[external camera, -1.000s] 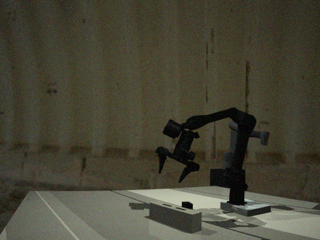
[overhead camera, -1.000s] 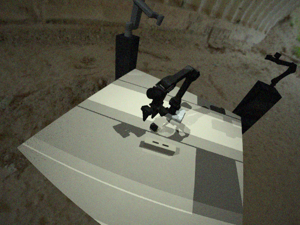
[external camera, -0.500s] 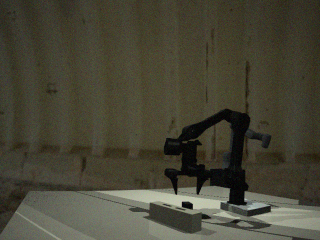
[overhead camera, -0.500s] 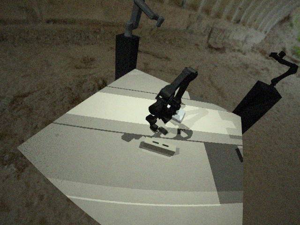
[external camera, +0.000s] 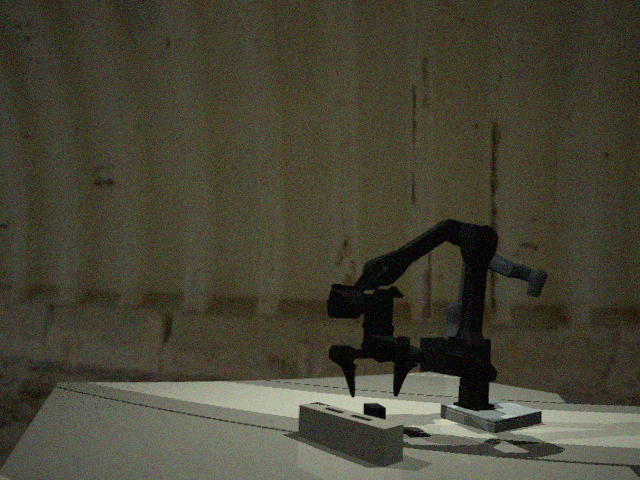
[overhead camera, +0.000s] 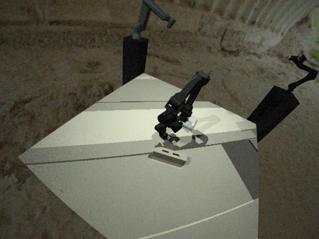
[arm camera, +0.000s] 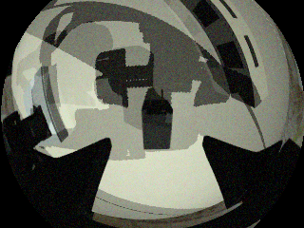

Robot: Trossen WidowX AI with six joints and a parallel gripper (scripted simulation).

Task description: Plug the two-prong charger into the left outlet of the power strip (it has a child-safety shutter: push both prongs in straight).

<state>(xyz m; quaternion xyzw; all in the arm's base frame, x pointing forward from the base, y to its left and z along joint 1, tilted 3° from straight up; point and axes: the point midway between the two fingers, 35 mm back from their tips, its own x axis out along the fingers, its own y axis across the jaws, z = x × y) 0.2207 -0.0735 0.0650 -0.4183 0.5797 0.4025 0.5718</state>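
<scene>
Now: the charger 10 mm ahead of my gripper tip, 20 mm to the left of it and 40 mm below it.
</scene>
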